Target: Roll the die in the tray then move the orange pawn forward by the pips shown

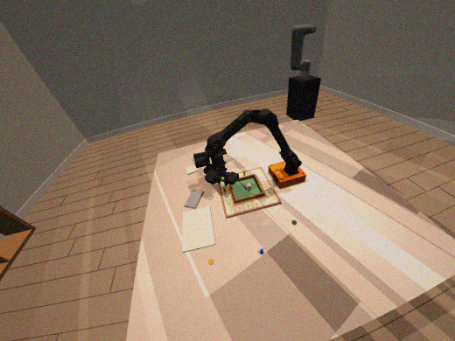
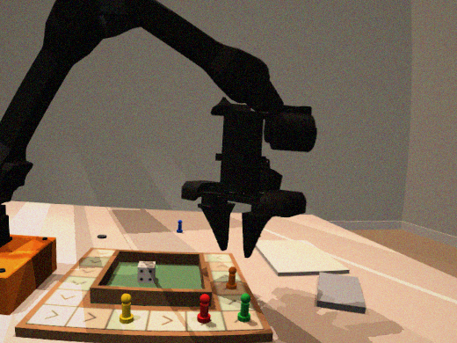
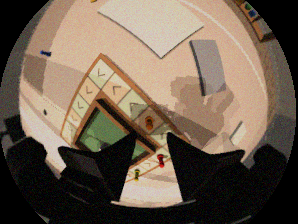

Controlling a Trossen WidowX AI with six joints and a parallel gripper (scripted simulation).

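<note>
My gripper tip is now 40 mm above the orange pawn. Also, from my gripper tip: green tray 120 mm behind, 30 mm to the left, 60 mm below; then red pawn 60 mm behind, 90 mm to the right, 40 mm below; then green pawn 10 mm behind, 90 mm to the right, 40 mm below.
</note>
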